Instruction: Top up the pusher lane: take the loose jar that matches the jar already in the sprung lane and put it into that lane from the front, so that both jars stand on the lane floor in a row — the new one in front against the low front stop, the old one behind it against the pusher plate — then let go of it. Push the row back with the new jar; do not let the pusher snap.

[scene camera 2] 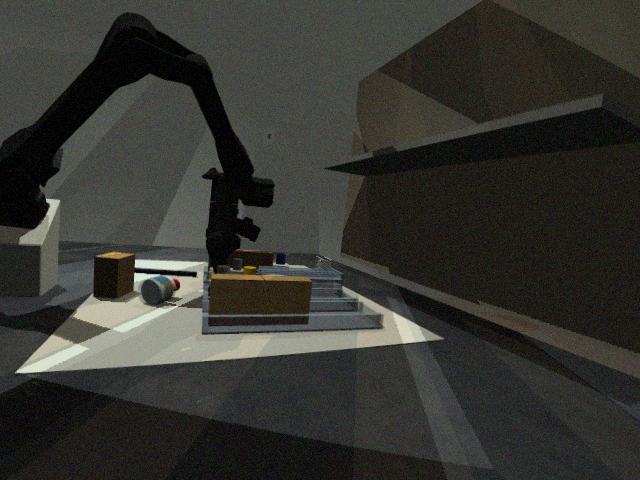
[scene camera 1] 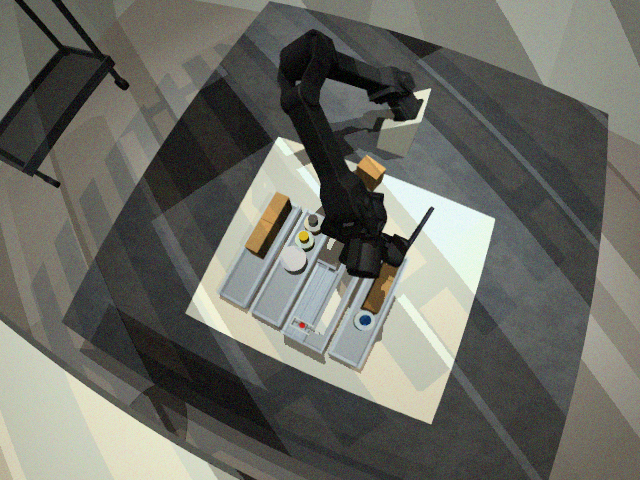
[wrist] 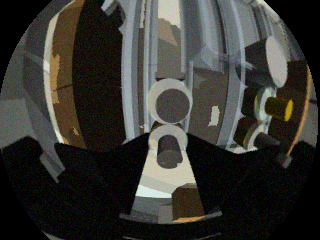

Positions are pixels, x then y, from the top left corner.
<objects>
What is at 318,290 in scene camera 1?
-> A sprung lane.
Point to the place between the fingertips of the gripper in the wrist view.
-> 167,136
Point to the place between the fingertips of the gripper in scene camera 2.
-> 217,275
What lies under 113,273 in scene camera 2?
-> A brown box.
</objects>
